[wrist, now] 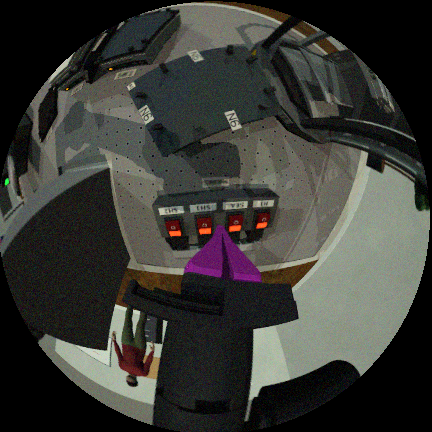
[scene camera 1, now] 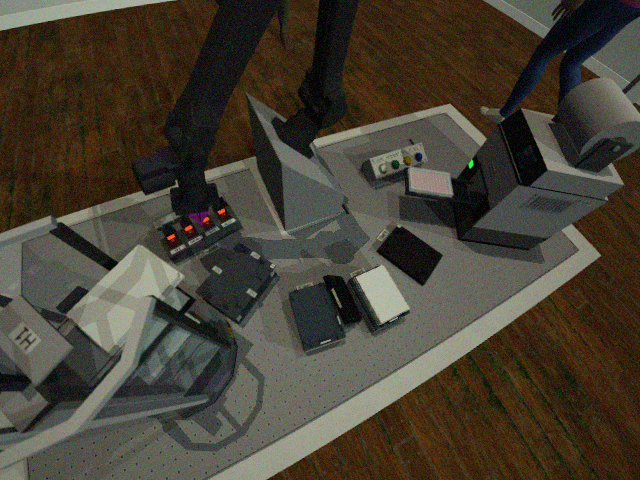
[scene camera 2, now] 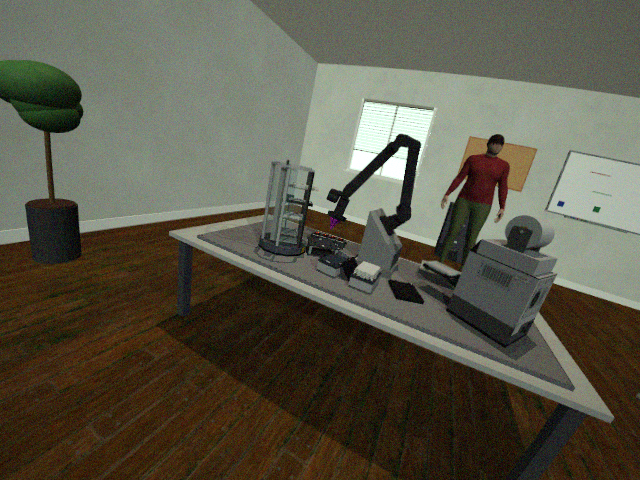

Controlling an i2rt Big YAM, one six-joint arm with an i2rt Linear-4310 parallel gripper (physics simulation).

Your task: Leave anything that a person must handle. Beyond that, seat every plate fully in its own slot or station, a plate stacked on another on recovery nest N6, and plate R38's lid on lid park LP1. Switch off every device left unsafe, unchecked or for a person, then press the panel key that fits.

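Pixels of known places: gripper, fingertip midpoint: [wrist: 218, 228] [scene camera 1: 201, 223] [scene camera 2: 330, 229]; arm's base, origin of the base link: [wrist: 55, 286] [scene camera 1: 291, 140] [scene camera 2: 385, 225].
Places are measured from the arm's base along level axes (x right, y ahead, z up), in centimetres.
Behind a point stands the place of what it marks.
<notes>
My gripper [scene camera 1: 199, 217] @(x 28.3, y 11.8, z -9.6 cm) [scene camera 2: 333, 222] @(x 28.3, y 11.8, z -9.6 cm) [wrist: 218, 228] @(x 28.3, y 11.8, z -9.6 cm) is shut and empty. In the wrist view its purple tips appear between the SH1 switch [wrist: 204, 224] @(x 27.6, y 8.8, z -14.3 cm) and the SEAL switch [wrist: 235, 221] @(x 32.3, y 10.1, z -14.4 cm); contact is unclear. The SH2 switch [wrist: 173, 226] @(x 22.8, y 7.6, z -14.4 cm) and H1 switch [wrist: 262, 219] @(x 37.0, y 11.3, z -14.4 cm) stand at either end of the mains box [wrist: 216, 193] @(x 28.9, y 12.9, z -17.6 cm). All four show orange light. Nest N6 [scene camera 1: 232, 286] @(x 24.9, y 29.3, z -13.6 cm) [wrist: 200, 92] @(x 23.2, y 26.4, z -13.6 cm) is dark, with no plate visible on it. A pale pinkish plate [scene camera 1: 430, 182] @(x -35.6, y 20.2, z -6.5 cm) lies on the tray by the large grey device [scene camera 1: 537, 206] @(x -52.4, y 40.3, z 1.7 cm). The key panel [scene camera 1: 383, 179] @(x -31.4, y 6.3, z -19.3 cm) has white, green, yellow and blue keys.
The glass-walled H1 tower [scene camera 1: 193, 372] @(x 31.4, y 48.0, z 5.0 cm) [scene camera 2: 287, 206] @(x 34.5, y 50.3, z 4.8 cm) stands beside N6. A dark blue-topped unit [scene camera 1: 316, 316] @(x 8.1, y 43.0, z -14.1 cm), a white-topped unit [scene camera 1: 381, 294] @(x -8.2, y 44.1, z -11.4 cm) and a flat black pad [scene camera 1: 409, 254] @(x -24.6, y 35.1, z -18.1 cm) lie nearer the front. The arm's grey wedge base [scene camera 1: 305, 191] @(x 0.9, y 14.2, z -4.4 cm) stands between mains box and key panel.
</notes>
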